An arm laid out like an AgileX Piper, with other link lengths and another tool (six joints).
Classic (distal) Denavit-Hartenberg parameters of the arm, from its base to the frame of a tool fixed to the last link. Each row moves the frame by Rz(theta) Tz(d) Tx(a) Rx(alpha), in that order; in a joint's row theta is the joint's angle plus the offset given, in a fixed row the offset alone. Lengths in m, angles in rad.
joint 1: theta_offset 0, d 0.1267, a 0, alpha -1.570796
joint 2: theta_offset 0.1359, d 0, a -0.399, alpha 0
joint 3: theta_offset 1.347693, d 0, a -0.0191, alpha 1.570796
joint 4: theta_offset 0, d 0.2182, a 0, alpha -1.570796
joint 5: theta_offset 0, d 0, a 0, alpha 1.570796
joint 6: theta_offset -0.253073, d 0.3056, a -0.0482, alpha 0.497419
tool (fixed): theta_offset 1.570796, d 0.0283, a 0, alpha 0
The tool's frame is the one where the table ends.
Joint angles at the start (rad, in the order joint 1, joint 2, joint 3, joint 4, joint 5, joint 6):
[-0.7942, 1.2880, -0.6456, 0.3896, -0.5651, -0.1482]
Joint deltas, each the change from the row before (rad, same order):
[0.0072, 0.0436, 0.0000, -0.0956, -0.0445, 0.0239]
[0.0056, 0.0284, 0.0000, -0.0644, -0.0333, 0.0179]
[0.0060, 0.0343, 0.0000, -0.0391, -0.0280, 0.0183]
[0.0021, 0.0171, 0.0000, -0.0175, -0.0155, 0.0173]
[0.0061, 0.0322, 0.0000, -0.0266, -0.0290, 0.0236]
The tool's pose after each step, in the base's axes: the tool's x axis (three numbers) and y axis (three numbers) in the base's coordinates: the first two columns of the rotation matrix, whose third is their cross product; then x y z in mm. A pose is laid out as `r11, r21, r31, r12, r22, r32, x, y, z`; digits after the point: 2 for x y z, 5 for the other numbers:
0.98560, 0.11567, -0.12337, 0.11573, 0.07059, 0.99077, 291.70, -380.00, 462.81
0.97771, 0.14606, -0.15085, 0.13589, 0.10752, 0.98487, 308.82, -376.76, 462.78
0.97142, 0.16891, -0.16676, 0.14775, 0.11951, 0.98178, 323.69, -377.45, 456.47
0.96976, 0.17957, -0.16530, 0.14520, 0.11995, 0.98210, 330.07, -378.37, 453.52
0.96593, 0.19866, -0.16588, 0.14358, 0.12193, 0.98210, 342.20, -379.68, 447.44

